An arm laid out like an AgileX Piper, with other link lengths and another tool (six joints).
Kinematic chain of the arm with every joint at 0, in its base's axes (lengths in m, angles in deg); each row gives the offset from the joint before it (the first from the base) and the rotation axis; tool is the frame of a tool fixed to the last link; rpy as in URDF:
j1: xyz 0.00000 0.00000 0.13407 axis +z
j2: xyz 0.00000 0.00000 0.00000 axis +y
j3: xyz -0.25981 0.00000 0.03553 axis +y
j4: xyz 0.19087 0.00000 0.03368 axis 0.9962 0 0.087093
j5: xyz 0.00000 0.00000 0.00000 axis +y
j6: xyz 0.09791 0.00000 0.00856 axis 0.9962 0 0.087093
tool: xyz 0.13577 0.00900 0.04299 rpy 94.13 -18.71 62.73
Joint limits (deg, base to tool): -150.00..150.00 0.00..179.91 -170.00..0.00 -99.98..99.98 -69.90..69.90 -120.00..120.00
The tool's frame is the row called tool.
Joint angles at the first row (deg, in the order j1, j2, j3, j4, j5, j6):
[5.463 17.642 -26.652 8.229 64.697 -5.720]
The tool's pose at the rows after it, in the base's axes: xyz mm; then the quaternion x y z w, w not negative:
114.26, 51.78, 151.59, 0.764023, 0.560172, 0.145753, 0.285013
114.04, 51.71, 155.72, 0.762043, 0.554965, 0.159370, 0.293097
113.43, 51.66, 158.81, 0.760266, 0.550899, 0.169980, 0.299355
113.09, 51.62, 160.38, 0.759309, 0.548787, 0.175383, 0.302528
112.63, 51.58, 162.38, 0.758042, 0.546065, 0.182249, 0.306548
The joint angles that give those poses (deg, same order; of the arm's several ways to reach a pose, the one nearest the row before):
[5.464 16.351 -26.653 8.229 64.697 -5.484]
[5.467 14.566 -26.653 8.226 64.557 -5.480]
[5.460 13.064 -26.652 8.231 64.559 -5.487]
[5.466 12.297 -26.652 8.226 64.558 -5.481]
[5.463 11.324 -26.653 8.229 64.559 -5.484]

